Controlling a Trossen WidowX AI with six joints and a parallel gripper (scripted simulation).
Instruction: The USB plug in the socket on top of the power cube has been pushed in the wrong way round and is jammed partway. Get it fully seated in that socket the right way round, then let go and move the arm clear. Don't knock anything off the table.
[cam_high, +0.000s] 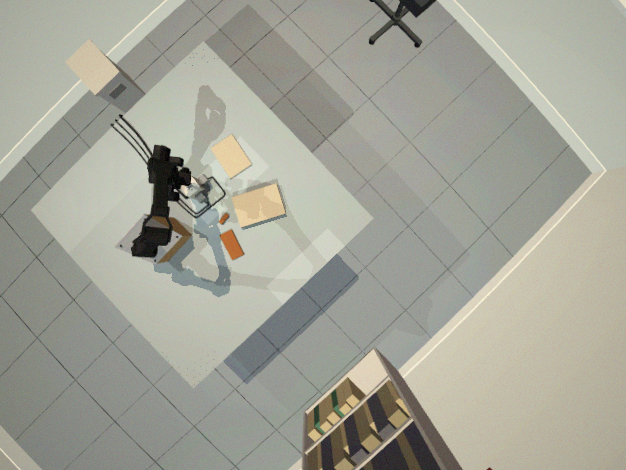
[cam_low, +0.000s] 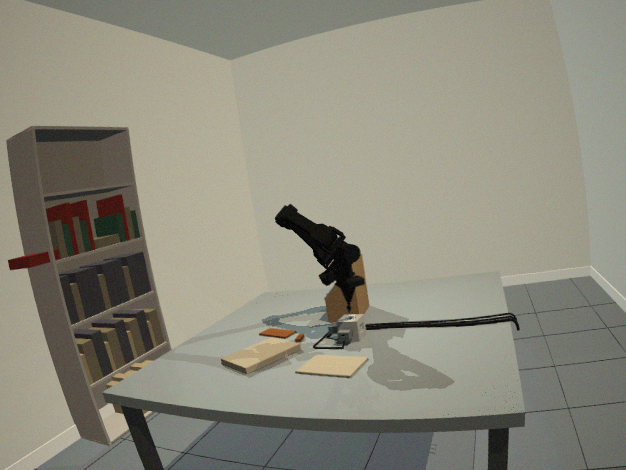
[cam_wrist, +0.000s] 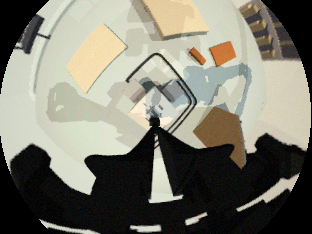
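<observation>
My gripper tip is now 20 mm above the dark USB plug. From my gripper tip the other things lie so: small orange block 10 mm ahead, 210 mm to the right, 130 mm below; thin tan sheet 240 mm ahead, 20 mm to the left, 130 mm below; thick tan board 200 mm ahead, 270 mm to the right, 120 mm below.
</observation>
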